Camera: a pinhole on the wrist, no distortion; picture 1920 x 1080 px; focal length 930.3 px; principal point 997.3 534.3 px. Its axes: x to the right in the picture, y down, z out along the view. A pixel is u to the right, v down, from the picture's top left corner.
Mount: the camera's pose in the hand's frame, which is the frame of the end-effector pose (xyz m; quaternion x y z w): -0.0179 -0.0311 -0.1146 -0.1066 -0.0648 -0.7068 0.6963
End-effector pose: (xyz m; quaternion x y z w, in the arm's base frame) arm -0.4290 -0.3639 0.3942 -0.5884 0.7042 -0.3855 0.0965
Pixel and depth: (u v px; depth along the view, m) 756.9 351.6 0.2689
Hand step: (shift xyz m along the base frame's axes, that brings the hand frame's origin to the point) 0.0165 -0.0071 -0.1745
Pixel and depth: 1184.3 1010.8 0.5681
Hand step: 0.1840 -0.4683 -0.2006
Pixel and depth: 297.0 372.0 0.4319
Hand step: -0.1399 -0.0363 -0.4336
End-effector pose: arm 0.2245 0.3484 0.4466 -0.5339 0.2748 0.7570 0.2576
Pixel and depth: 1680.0 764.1 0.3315
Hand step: -0.0686 0.3237 -0.0320
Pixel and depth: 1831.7 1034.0 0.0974
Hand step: 0.0537 0.0694 -0.0514
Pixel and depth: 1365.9 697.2 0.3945
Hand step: -0.1616 0.2796 0.0014
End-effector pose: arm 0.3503 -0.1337 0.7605 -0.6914 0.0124 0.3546 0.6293
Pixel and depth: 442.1 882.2 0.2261
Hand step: -0.0417 0.0622 -0.1693
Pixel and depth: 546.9 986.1 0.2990
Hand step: -0.0357 0.1418 -0.2216
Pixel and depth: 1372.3 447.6 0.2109
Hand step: -0.0429 0.0999 0.0716
